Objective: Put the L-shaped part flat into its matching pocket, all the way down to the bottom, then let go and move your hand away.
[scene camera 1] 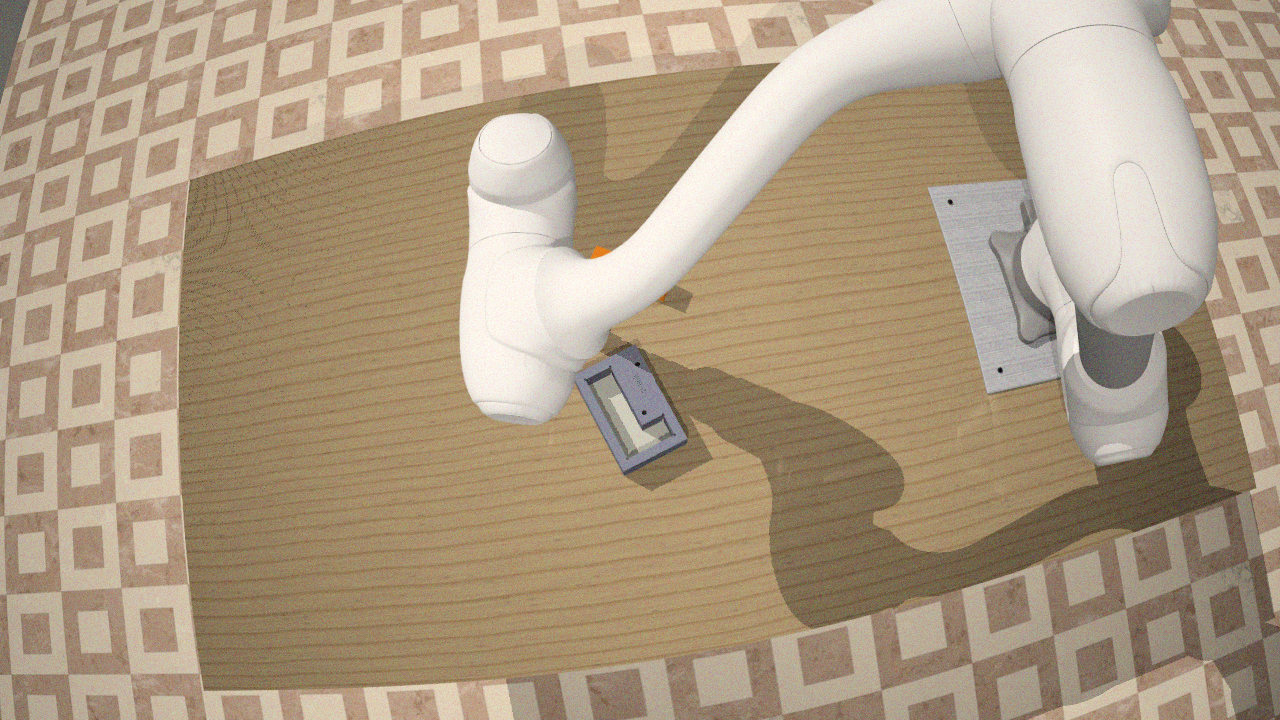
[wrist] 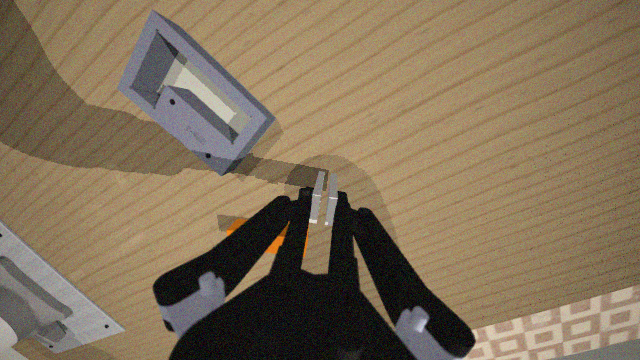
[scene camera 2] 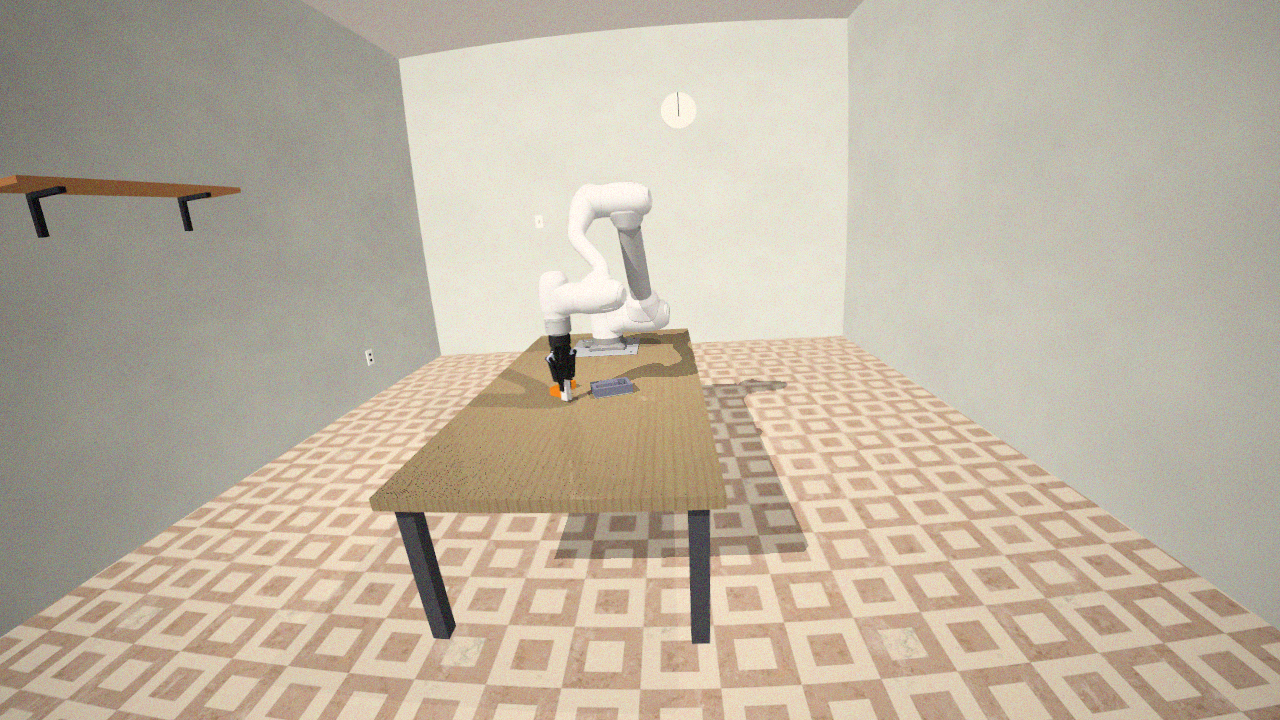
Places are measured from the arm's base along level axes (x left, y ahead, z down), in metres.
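Pixels of known places: gripper, fingertip midpoint: [wrist: 326, 183] [scene camera 2: 566, 399]; arm's base at its link origin: [scene camera 1: 1048, 281] [wrist: 24, 295] [scene camera 2: 608, 346].
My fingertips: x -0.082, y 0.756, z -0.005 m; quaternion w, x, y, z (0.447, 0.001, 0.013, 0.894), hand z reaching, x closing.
For each thing: its middle in the pictures, then the offset to it from my fingertips. Level surfaces: height alone.
- orange L-shaped part at the middle of its body: [scene camera 1: 625, 282] [wrist: 269, 228] [scene camera 2: 566, 388] dz -0.006, dx -0.021, dy -0.104 m
- blue-grey block at the middle of its body: [scene camera 1: 629, 410] [wrist: 201, 103] [scene camera 2: 611, 387] dz -0.009, dx +0.154, dy -0.077 m
- wooden table at its surface level: dz +0.009 m
The orange L-shaped part [scene camera 1: 600, 252] [scene camera 2: 555, 391] [wrist: 277, 244] lies on the table, partly hidden by the arm in scene camera 1 and by the fingers in the other views. My gripper [scene camera 2: 565, 395] [wrist: 326, 183] points down close to the table beside the part. Its pads are almost together, with bare wood showing in the narrow gap between them and no part held. The fingertips are hidden under the arm in scene camera 1. The blue-grey block [scene camera 1: 631, 390] [scene camera 2: 612, 387] [wrist: 192, 131] with the L-shaped, pale-floored pocket stands apart from the part. Its pocket is empty.
The wooden table [scene camera 1: 402, 573] [scene camera 2: 581, 456] [wrist: 450, 125] carries the metal base plate [scene camera 1: 962, 286] [scene camera 2: 581, 349] [wrist: 75, 310] of the arm. The arm [scene camera 1: 716, 188] [scene camera 2: 586, 297] reaches over the part from the base. A shelf [scene camera 2: 116, 186] hangs on the left wall.
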